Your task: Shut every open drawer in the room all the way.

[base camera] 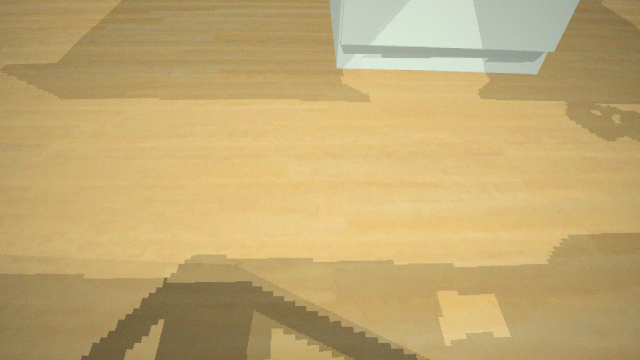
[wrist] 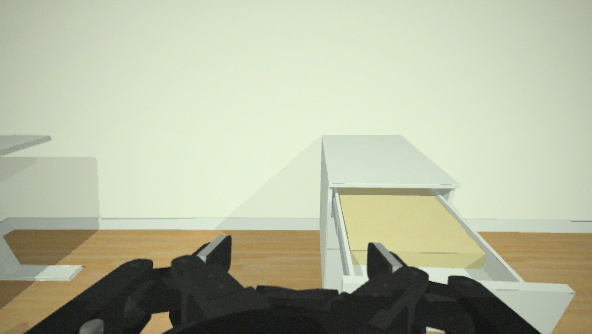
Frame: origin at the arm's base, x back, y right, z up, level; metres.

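Where they show: gripper, between the fingertips: (wrist: pixel 298 253).
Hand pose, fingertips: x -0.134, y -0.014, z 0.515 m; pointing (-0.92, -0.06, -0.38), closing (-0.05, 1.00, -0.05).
Observation:
Each offset is from my fingertips to the top centre of the thing. "*": to the spot under its first point. Level surfaces: height alone.
A white cabinet (base camera: pixel 425 30) (wrist: pixel 382 160) stands against the wall, right of centre in the wrist view; the lower part of its front shows at the top of the base view. Its top drawer @[* dy +0.414, dx -0.243, dz -0.324 m] (wrist: pixel 530 305) is pulled well out towards me, and a large pale yellow block @[* dy +0.276, dx -0.520, dz -0.340 m] (wrist: pixel 405 220) shows inside. The lower part of the drawer front runs behind my fingers and out of the picture. My gripper (wrist: pixel 298 253) is open, with nothing between its fingers. The right finger overlaps the drawer's left front part in the picture; the distance between them is hard to tell.
At the left of the wrist view are the edge of a grey table top @[dz -0.195 m] (wrist: pixel 22 143) and a white foot (wrist: pixel 60 272) on the wood floor @[dz -0.912 m] (base camera: pixel 300 175) (wrist: pixel 120 250). A pale wall (wrist: pixel 200 100) with a white baseboard (wrist: pixel 200 223) stands behind. Shadows cross the floor.

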